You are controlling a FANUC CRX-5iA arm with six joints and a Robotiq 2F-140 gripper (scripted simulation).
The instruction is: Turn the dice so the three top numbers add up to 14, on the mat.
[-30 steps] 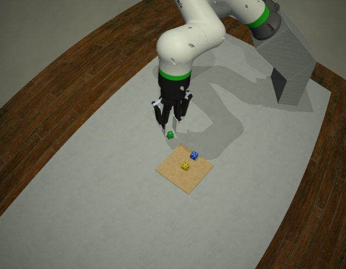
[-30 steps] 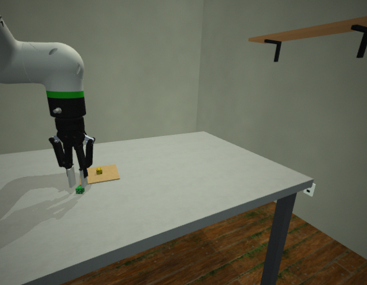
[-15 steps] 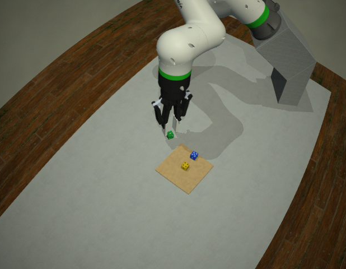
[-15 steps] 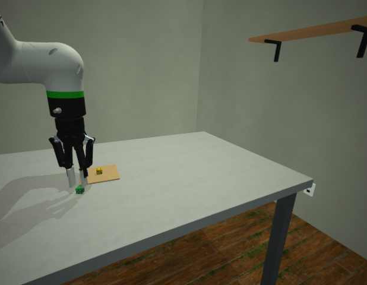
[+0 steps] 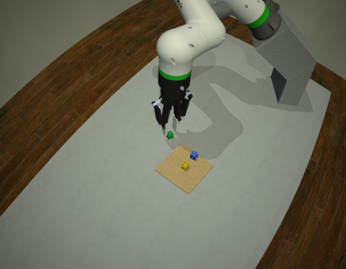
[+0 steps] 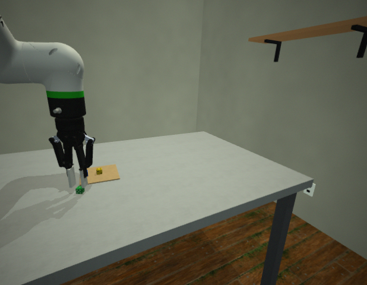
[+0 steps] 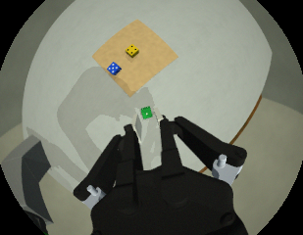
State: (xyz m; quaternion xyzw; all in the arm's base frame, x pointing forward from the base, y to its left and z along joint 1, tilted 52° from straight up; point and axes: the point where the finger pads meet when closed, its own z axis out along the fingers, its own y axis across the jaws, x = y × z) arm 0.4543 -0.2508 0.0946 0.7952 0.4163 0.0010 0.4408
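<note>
My hand is 5 cm above the green die. The rest, counted from my hand: yellow die: 10 cm ahead, 9 cm to the left, 5 cm below; then tan mat: 10 cm ahead, 9 cm to the left, 6 cm below; then blue die: 11 cm to the left, 6 cm ahead, 5 cm below.
</note>
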